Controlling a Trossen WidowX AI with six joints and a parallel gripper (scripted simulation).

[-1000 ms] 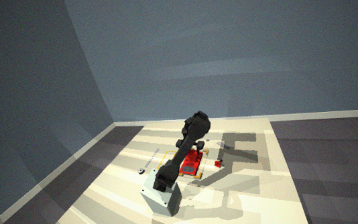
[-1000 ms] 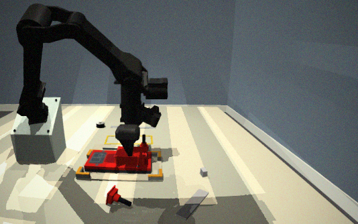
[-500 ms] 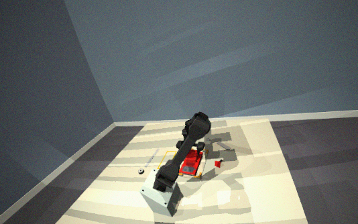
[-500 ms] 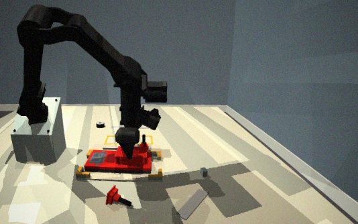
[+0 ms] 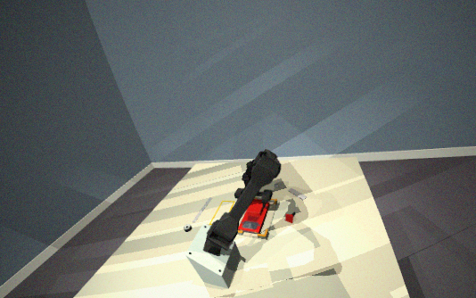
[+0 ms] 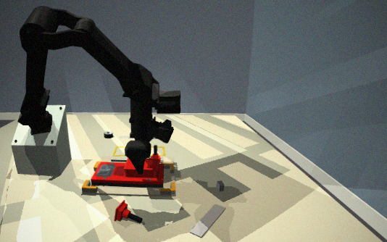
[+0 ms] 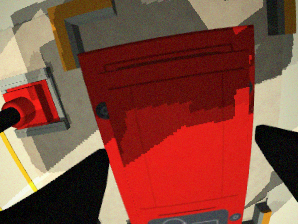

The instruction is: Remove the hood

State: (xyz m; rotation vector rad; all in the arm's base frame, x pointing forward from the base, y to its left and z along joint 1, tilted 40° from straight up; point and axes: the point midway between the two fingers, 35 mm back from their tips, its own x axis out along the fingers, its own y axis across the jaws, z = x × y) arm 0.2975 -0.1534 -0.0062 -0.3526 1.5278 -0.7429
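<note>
Right now my gripper tip is right at the hood. The rest, counted from my gripper tip: grey strip 22 cm to the right, 12 cm ahead, 4 cm below; black ring 37 cm to the left, 11 cm behind, 3 cm below.
</note>
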